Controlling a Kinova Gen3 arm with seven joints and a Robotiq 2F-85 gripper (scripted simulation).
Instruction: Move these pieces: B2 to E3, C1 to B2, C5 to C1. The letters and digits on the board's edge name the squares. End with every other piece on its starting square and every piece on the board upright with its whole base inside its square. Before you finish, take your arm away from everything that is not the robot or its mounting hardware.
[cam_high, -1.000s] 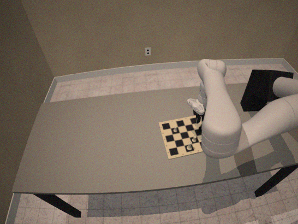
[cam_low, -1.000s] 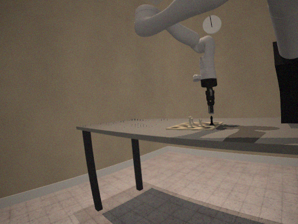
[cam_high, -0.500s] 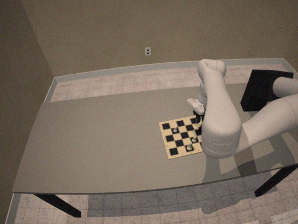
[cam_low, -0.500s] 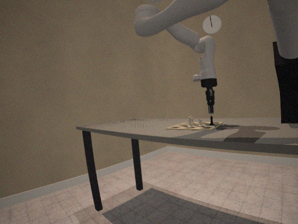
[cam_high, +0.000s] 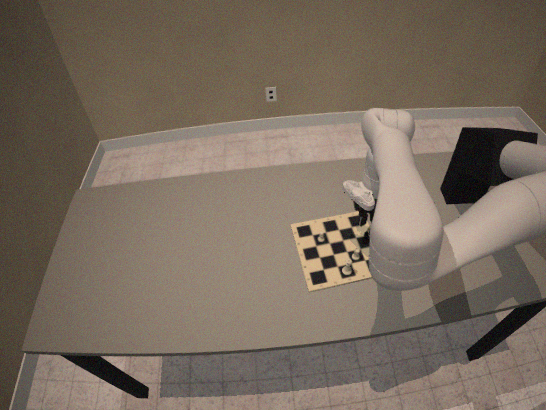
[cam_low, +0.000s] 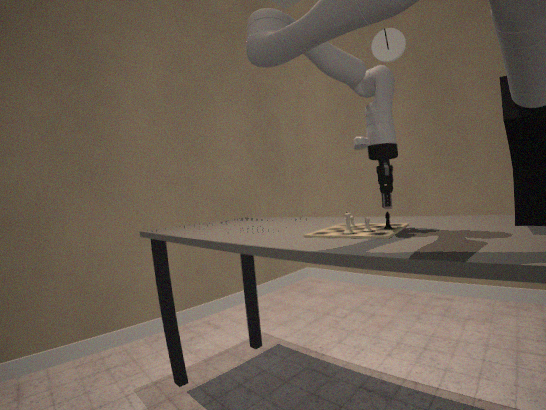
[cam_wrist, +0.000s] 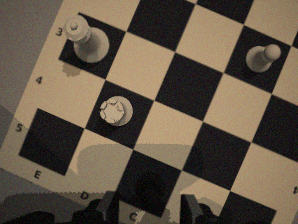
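The black piece lies 5 cm below my hand. From my hand the other things lie so: chessboard 8 cm ahead, 1 cm to the left, 7 cm below.
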